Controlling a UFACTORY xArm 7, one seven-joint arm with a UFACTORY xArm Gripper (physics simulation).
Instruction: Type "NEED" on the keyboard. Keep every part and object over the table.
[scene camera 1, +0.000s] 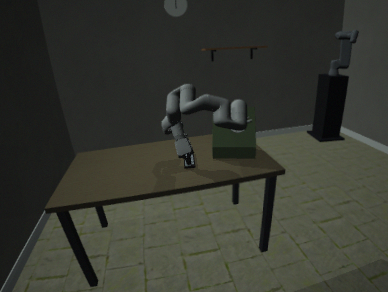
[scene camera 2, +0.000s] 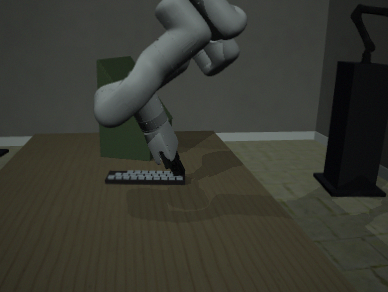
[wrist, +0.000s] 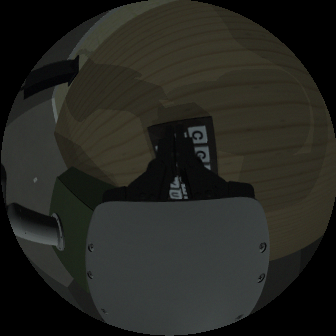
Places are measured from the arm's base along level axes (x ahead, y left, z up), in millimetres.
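Pixels of known places: gripper, fingertip midpoint: (scene camera 1: 189, 164) (scene camera 2: 180, 173) (wrist: 175, 136); arm's base, link origin: (wrist: 57, 231).
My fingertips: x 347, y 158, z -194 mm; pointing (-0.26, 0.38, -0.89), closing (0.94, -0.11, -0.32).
Note:
For each thing: its top centre in the pictures, then the offset to it from my fingertips. Level surfaces: height alone.
- dark keyboard, top centre: (wrist: 190, 203) (scene camera 2: 146, 174) (scene camera 1: 189, 158) 2 mm ahead, 94 mm right, 3 mm down
- wooden table, surface height: 20 mm down
- key marked C, top centre: (wrist: 196, 134) 21 mm ahead, 1 mm right, 3 mm down
- key marked G, top centre: (wrist: 200, 154) 21 mm ahead, 22 mm right, 3 mm down
- marked U, top centre: (wrist: 174, 194) 19 mm back, 79 mm right, 3 mm down
A dark keyboard (scene camera 1: 193, 165) (scene camera 2: 145, 181) (wrist: 214, 135) with pale keys lies flat on the wooden table (scene camera 1: 115, 172) (scene camera 2: 100, 240) (wrist: 250, 95). My gripper (scene camera 1: 188, 164) (scene camera 2: 180, 173) (wrist: 175, 136) is shut and empty, tilted, with its fingertips at the keyboard's right end in the second scene view. In the wrist view the fingertips are over the end of the keyboard, beside the key marked C (wrist: 198, 135). A key marked G (wrist: 202, 154) and one marked U (wrist: 175, 194) also show. The fingers hide the keys under them, and I cannot tell whether the tips touch a key.
A green block-shaped stand (scene camera 1: 234, 145) (scene camera 2: 122, 135) (wrist: 72, 215) stands on the table near the keyboard. The arm reaches over the table. A black pedestal (scene camera 1: 331, 105) (scene camera 2: 354, 130) with another arm stands on the floor away from the table. A shelf (scene camera 1: 232, 48) hangs on the wall.

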